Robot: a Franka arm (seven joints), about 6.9 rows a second.
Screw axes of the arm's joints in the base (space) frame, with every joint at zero. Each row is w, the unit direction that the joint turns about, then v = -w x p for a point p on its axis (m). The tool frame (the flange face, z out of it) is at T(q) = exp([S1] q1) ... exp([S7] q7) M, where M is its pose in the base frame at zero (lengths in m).
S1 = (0, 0, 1, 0, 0, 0)
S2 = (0, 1, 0, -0.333, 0, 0)
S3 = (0, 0, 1, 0, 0, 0)
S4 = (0, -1, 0, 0.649, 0, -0.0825)
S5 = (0, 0, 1, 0, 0, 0)
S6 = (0, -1, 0, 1.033, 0, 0)
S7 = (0, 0, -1, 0, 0.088, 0)
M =
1 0 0 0.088
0 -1 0 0
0 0 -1 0.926
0 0 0 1
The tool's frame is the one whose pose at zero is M.
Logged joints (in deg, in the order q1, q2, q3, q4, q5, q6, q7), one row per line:
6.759 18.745 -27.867 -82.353 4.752 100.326 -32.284
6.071 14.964 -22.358 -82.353 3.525 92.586 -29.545
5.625 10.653 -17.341 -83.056 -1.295 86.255 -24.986
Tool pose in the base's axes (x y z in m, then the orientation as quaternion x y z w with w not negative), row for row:
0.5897 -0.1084 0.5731 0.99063 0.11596 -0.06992 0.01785
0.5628 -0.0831 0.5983 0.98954 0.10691 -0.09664 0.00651
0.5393 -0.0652 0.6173 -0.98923 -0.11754 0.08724 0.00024
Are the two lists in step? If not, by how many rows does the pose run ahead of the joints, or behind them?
The pose runs 2 rows ahead of the joints: the pose in row i belongs to the joints in row i + 2.
